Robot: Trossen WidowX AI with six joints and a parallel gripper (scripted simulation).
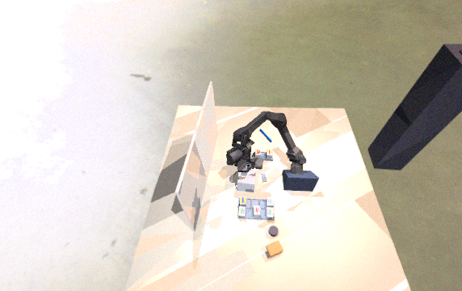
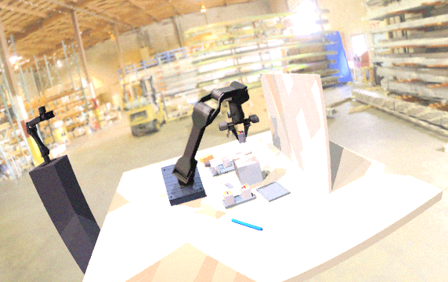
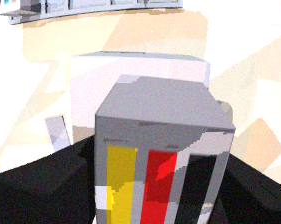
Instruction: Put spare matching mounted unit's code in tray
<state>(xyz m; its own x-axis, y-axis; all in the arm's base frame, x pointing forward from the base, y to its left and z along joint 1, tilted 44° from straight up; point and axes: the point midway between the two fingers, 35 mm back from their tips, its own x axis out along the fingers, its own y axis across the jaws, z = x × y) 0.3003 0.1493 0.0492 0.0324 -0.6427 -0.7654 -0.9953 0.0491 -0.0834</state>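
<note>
My gripper tip is now 30 mm short of the flat grey-blue tray, 250 mm to the left of it and 180 mm above it. Round my gripper tip: mounted unit (10 mm behind, 40 mm to the right, 130 mm below); then tall pale panel (240 mm ahead, 60 mm to the right, 50 mm above); then grey spare block (20 mm above).
</note>
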